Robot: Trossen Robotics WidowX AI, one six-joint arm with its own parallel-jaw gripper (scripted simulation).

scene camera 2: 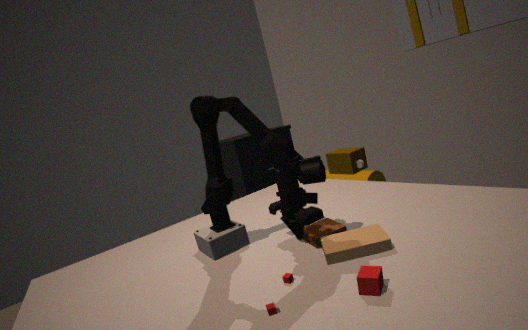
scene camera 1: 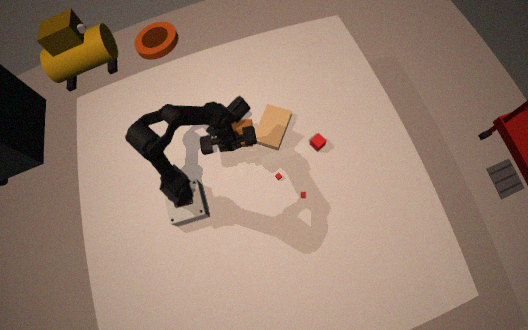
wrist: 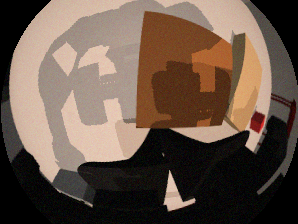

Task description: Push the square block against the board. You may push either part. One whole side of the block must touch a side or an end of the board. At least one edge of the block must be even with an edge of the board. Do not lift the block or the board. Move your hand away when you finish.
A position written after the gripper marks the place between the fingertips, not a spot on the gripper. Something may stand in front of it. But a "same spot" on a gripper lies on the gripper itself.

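Scene:
Tan board visible in scene camera 2 [370, 240], scene camera 1, the wrist view. Same spot on the board: [wrist: 247, 73] and [scene camera 1: 265, 122]. Gripper visible in the wrist view [156, 128], scene camera 1, scene camera 2. On the gripper, [scene camera 1: 234, 147] and [scene camera 2: 290, 220] the same spot.

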